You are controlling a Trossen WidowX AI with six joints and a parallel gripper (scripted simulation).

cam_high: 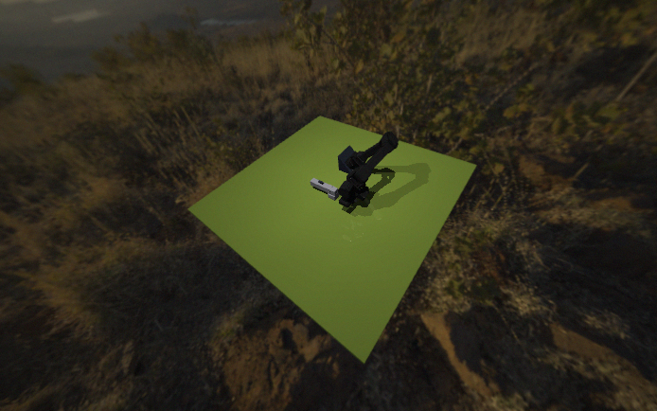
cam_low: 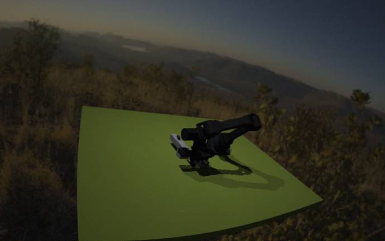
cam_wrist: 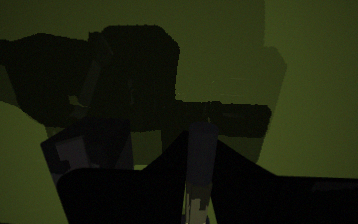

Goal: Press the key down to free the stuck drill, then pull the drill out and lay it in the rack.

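Now: the drill 40 mm to the right of my gripper tip and 30 mm above it. The rest, counted from my gripper tip: dark key 220 mm to the right, 40 mm above; then pale grey block 200 mm to the right, 20 mm above; then dark grey rack 70 mm behind, 30 mm to the right.
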